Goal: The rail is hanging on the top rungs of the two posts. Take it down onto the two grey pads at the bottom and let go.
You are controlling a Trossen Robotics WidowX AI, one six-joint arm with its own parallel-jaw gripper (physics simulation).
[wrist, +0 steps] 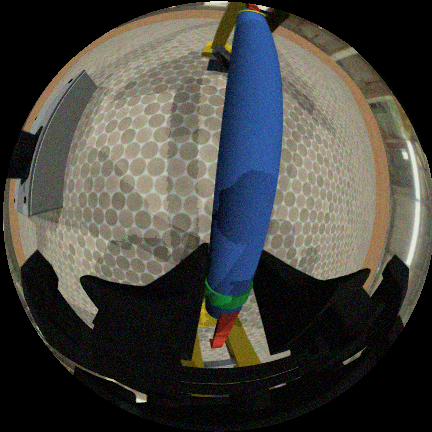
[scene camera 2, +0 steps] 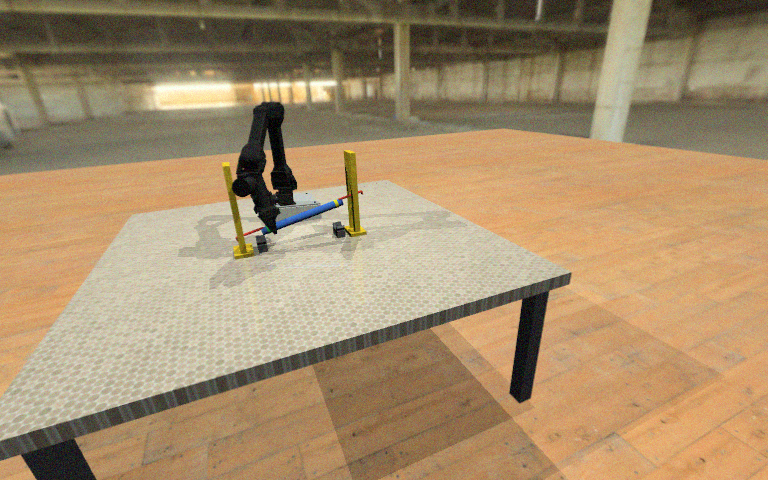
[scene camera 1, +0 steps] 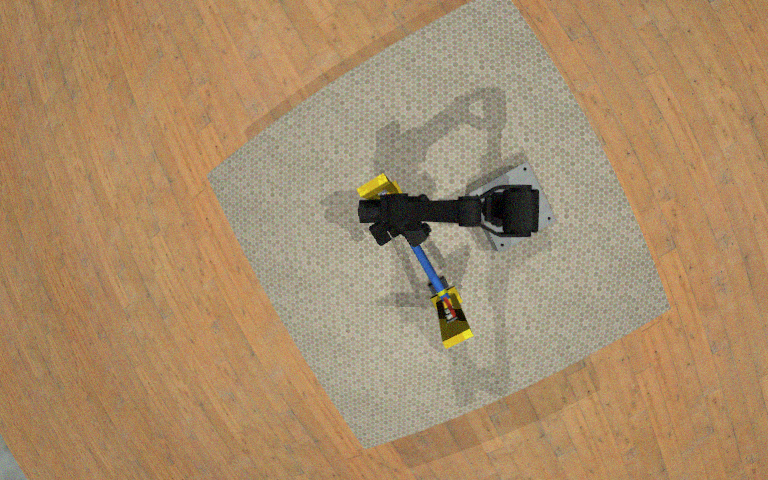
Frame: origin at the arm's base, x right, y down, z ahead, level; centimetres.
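Seen in the pictures: gripper, fingertip midpoint: (wrist: 227, 249) (scene camera 2: 275, 233); arm's base, link origin: (scene camera 1: 493, 207).
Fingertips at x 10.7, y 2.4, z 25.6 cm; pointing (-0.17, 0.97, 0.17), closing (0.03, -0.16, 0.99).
Offsets run from my fingertips to a thing's middle. Level surfaces: height alone.
The blue rail @[dy -4.3, dx -10.5, dz +0.2 cm] (scene camera 1: 427, 266) (scene camera 2: 303, 215) (wrist: 252, 125) has red end rods, a green band and a yellow band. It slopes in scene camera 2: the green-banded end is low, by the left yellow post @[dy -9.9, dx +11.0, dz -1.3 cm] (scene camera 2: 233, 209), and the yellow-banded end is higher, by the right yellow post @[dy -9.9, dx -28.9, dz +1.9 cm] (scene camera 2: 353, 198). The red rods reach the posts; which rungs they touch cannot be told. My gripper (scene camera 2: 271, 226) (wrist: 227, 249) is shut on the rail near the green band. Two dark grey pads, left (scene camera 2: 261, 243) and right (scene camera 2: 338, 229), stand inside the posts, below the rail. The arm hides the gripper in scene camera 1.
The arm's grey base plate (scene camera 1: 540, 203) (scene camera 2: 305, 198) (wrist: 60, 145) is beside the posts. Both posts rise from yellow feet on the tiled table @[dy +5.1 cm] (scene camera 1: 339, 316) (scene camera 2: 339, 294). In scene camera 1 the arm passes close to the upper post (scene camera 1: 373, 185).
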